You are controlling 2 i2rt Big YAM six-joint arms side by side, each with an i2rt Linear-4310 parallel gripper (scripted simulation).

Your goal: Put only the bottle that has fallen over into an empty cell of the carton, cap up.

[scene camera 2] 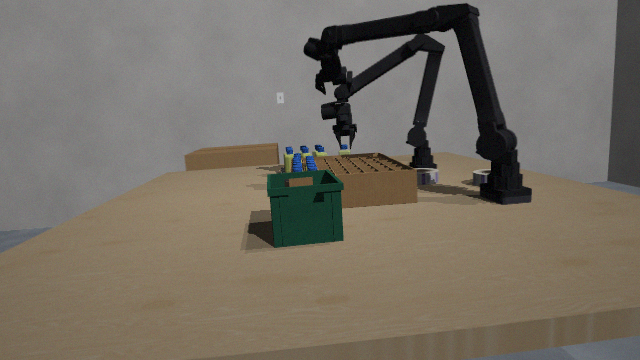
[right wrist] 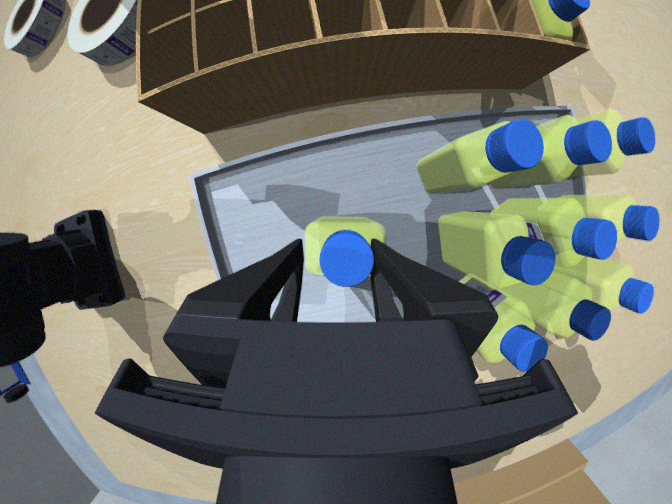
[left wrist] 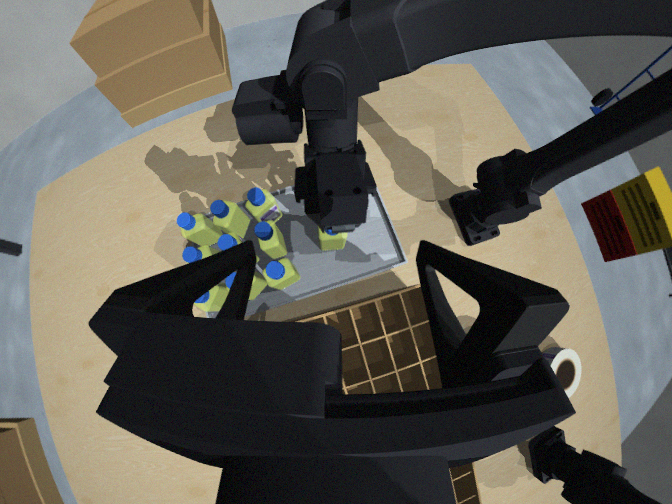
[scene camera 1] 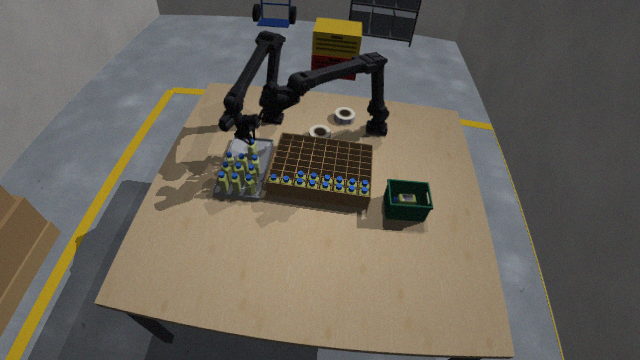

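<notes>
A brown carton is visible to me, as are my left gripper and my right gripper. The left wrist view also shows my right gripper.
</notes>
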